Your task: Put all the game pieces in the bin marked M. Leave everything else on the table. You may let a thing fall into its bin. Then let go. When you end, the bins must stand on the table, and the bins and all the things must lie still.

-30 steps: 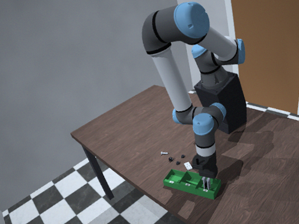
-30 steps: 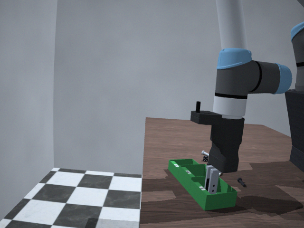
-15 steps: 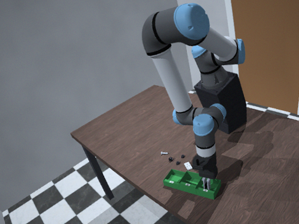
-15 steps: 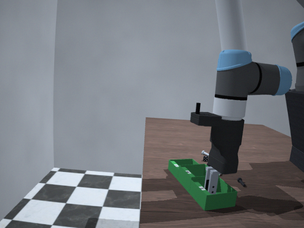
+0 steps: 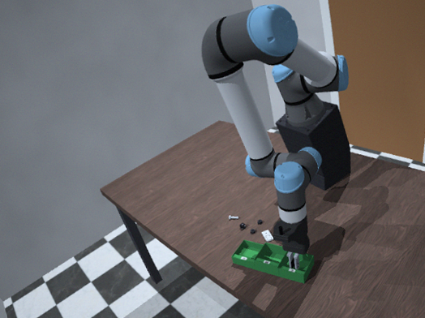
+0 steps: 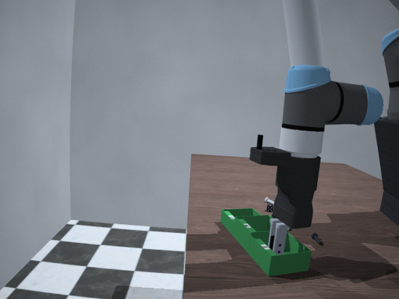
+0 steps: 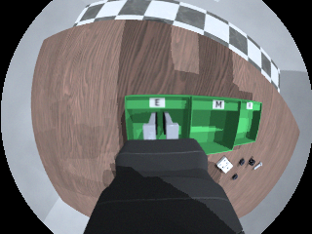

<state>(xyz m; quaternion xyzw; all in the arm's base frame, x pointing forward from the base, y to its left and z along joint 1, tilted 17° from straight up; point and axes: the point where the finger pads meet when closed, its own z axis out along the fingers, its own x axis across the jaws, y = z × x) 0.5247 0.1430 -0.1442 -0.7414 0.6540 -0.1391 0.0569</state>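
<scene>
Right now my hand is 16 cm to the left of the white domino, 10 cm past it and 3 cm above it. Also, from my hand: black die: 27 cm to the right, 11 cm behind, 3 cm below; green bin: 8 cm to the right, 1 cm below; black bolt: 14 cm behind, 8 cm to the right, 3 cm below.
</scene>
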